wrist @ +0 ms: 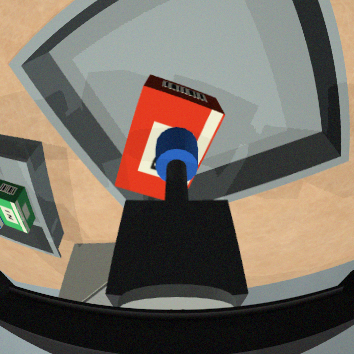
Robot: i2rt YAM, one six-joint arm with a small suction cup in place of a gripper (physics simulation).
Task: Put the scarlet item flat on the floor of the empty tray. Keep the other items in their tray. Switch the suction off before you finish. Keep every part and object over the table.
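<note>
The scarlet box has a pale label and a dark end with a barcode. It hangs on my suction cup, which is pressed against its broad upper face and hides part of the label. The box is in front of the near corner of the large grey tray, over its floor and near walls. I cannot tell exactly how high the box is above the tray floor. No item shows lying in the visible part of this tray, whose far side is cut off by the top of the view.
A smaller grey tray is at the left edge, partly out of view. A green box stands in it, with a sliver of a blue item beside it. A grey-green flat surface shows at the lower left, beside the black wrist part.
</note>
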